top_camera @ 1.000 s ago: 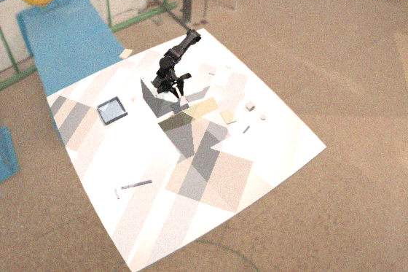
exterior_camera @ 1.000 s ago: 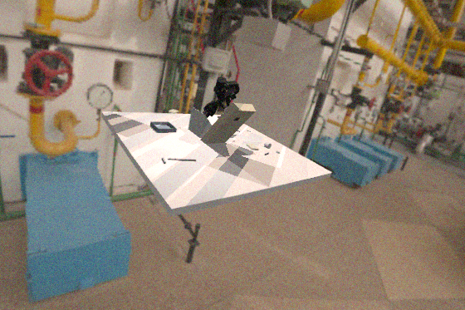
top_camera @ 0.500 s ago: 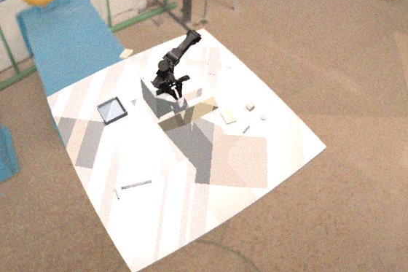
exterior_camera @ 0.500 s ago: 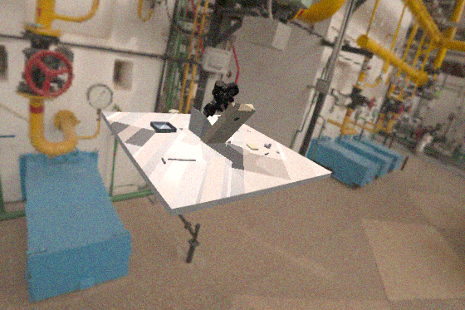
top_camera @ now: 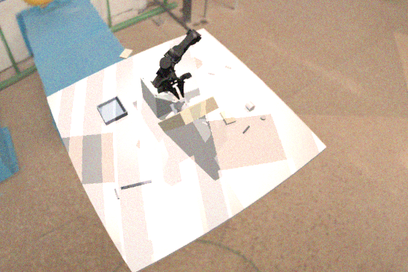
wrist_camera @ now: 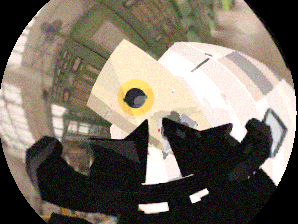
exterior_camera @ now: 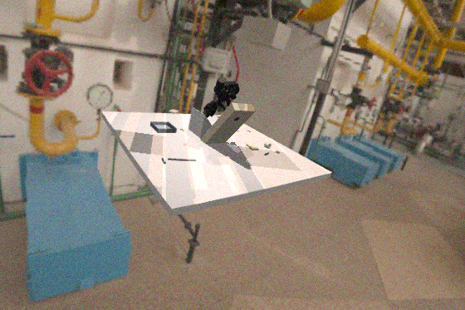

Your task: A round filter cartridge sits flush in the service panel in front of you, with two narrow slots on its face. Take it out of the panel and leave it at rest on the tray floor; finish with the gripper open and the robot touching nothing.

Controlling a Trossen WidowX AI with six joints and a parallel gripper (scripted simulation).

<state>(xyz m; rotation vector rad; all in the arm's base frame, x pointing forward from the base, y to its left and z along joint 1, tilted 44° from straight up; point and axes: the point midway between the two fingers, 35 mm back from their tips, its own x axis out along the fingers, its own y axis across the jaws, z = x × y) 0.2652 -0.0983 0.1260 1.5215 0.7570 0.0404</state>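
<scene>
Now: gripper tip 1 cm past the round filter cartridge and 6 cm above it. The rest, counted from my gripper tip: dark-framed tray: 32 cm behind, 31 cm to the right, 26 cm below.
</scene>
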